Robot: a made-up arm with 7 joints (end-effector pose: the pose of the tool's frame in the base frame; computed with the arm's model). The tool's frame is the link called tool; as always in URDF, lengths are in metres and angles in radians.
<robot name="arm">
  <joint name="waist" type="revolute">
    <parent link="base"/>
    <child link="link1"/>
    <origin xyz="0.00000 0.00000 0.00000" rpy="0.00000 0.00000 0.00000"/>
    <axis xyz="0 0.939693 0.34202"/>
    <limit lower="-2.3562" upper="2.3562"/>
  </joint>
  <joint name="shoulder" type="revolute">
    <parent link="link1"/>
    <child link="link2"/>
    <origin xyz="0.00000 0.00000 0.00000" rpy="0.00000 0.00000 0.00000"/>
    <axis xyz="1 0 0"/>
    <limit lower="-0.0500" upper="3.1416"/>
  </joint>
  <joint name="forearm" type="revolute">
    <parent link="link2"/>
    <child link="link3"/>
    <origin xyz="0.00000 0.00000 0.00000" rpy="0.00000 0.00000 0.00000"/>
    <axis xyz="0 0 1"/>
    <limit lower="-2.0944" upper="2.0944"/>
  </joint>
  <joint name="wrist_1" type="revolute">
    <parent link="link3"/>
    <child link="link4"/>
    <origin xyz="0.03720 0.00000 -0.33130" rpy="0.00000 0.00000 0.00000"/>
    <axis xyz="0 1 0"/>
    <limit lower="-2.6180" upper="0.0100"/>
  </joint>
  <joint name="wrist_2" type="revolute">
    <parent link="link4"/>
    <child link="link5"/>
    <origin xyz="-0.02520 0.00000 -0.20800" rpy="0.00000 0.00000 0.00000"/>
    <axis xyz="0 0 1"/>
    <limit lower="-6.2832" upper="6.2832"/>
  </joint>
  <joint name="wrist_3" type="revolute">
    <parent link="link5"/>
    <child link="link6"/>
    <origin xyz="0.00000 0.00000 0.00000" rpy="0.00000 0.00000 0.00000"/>
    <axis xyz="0 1 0"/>
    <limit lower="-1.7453" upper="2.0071"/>
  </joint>
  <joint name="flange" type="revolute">
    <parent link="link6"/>
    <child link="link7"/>
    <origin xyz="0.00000 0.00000 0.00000" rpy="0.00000 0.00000 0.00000"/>
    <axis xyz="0 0 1"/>
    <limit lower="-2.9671" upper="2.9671"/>
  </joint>
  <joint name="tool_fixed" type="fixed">
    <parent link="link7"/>
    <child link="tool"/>
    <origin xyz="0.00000 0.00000 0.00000" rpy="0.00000 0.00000 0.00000"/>
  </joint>
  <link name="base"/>
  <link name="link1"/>
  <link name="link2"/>
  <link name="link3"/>
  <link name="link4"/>
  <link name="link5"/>
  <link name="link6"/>
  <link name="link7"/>
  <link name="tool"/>
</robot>
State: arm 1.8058 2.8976 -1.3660 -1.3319 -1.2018 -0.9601 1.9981
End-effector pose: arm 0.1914 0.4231 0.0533 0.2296 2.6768 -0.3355
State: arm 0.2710 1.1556 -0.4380 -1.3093 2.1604 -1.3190 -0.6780
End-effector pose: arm 0.1073 0.3498 -0.2956 1.0373 -1.6127 0.7161
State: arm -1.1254 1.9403 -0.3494 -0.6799 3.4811 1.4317 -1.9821
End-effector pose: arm 0.0965 0.4420 0.2762 0.2003 -2.5266 -1.1981
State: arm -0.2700 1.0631 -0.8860 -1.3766 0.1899 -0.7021 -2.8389
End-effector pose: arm 0.2560 0.2383 -0.3009 -1.5854 0.3759 1.4781
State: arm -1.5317 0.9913 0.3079 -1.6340 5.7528 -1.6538 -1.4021
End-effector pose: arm 0.2392 0.1723 0.3028 -1.2591 0.2788 -0.3039
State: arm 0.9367 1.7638 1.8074 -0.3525 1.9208 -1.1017 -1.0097
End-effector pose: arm -0.0128 0.5037 0.1997 -2.0364 1.5260 -1.3574
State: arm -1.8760 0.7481 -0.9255 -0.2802 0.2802 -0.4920 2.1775
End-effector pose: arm 0.4811 0.0807 0.2380 -1.4716 -1.7435 0.1661
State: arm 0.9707 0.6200 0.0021 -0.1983 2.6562 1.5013 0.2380
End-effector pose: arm -0.3993 0.2516 -0.2682 -0.7458 0.1598 2.7015
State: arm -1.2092 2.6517 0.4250 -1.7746 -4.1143 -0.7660 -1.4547
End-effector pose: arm -0.1875 0.0495 0.3485 -1.2668 1.7512 0.2307
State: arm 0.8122 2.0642 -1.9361 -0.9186 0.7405 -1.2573 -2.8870
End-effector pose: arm -0.1217 0.4757 0.1484 0.5542 0.0777 2.4641
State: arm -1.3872 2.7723 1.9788 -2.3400 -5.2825 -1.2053 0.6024
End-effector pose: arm -0.2876 0.0039 -0.0294 -0.4534 -0.6113 1.7940
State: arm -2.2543 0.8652 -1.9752 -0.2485 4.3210 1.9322 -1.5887
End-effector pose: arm 0.4019 0.1011 0.3506 -1.4064 -1.8836 -1.8955
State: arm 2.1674 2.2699 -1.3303 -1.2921 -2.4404 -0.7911 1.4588
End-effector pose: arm -0.0875 0.4387 0.1524 1.8882 -1.7211 0.7813
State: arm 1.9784 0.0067 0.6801 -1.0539 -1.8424 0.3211 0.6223
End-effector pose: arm -0.4975 -0.0434 0.0276 0.5085 1.5451 -0.5687
